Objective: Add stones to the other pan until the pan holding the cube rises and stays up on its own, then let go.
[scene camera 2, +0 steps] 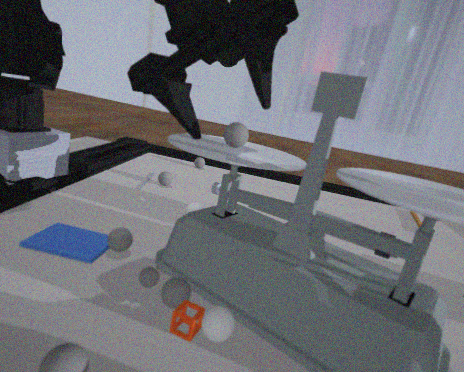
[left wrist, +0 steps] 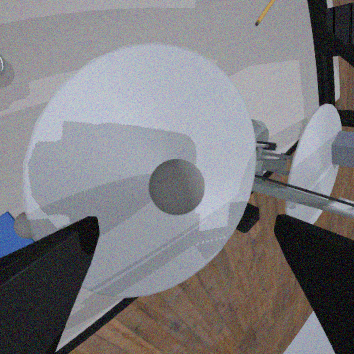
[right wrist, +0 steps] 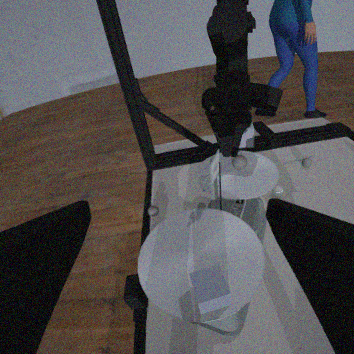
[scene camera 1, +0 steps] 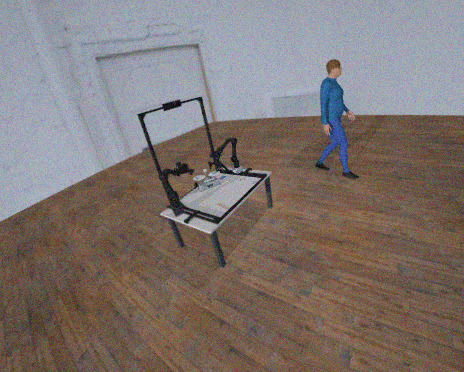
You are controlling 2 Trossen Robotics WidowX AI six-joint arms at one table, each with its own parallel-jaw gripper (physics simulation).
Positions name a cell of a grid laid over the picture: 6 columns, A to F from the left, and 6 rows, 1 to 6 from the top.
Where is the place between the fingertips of my left gripper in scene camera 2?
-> C3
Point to an orange wire cube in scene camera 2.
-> At C6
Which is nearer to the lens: the grey balance scale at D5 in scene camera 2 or the blue flat pad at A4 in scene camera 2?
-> The grey balance scale.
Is my right gripper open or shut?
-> Open.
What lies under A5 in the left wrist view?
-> My left gripper.
